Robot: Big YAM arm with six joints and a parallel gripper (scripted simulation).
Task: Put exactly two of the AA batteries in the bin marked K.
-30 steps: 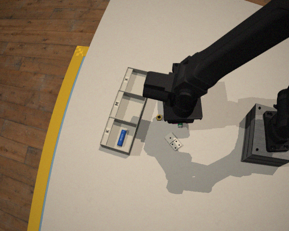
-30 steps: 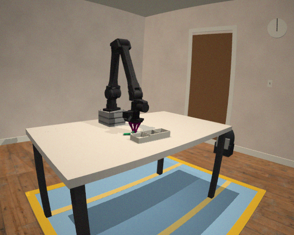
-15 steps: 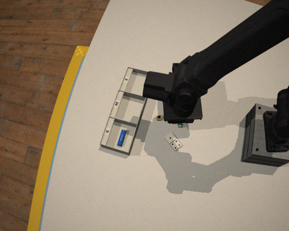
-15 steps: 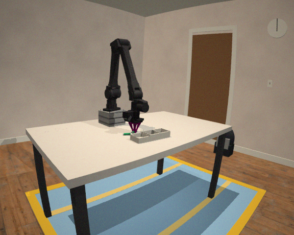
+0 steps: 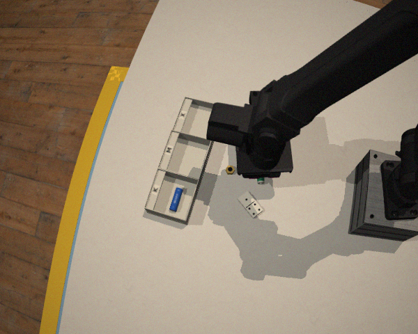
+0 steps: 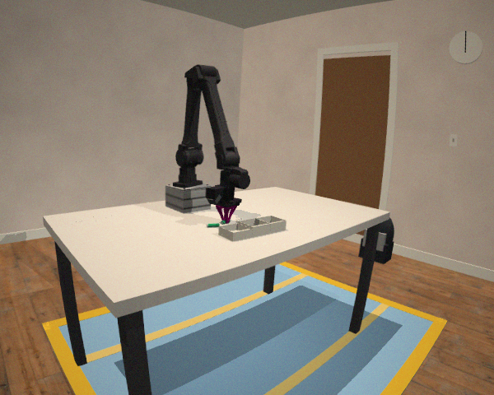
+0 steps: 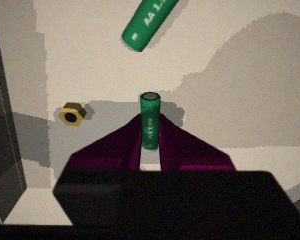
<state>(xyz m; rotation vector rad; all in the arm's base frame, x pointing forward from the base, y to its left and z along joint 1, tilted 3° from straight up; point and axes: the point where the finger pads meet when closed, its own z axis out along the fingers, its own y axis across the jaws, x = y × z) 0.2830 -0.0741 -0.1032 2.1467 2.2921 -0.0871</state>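
My gripper is now 60 mm short of the brass hex nut. From my hand the other things lie so: white domino (20 mm ahead, 70 mm to the left); then bin (150 mm ahead, 20 mm to the right, 10 mm above); then blue AA battery (160 mm ahead, 60 mm to the left).
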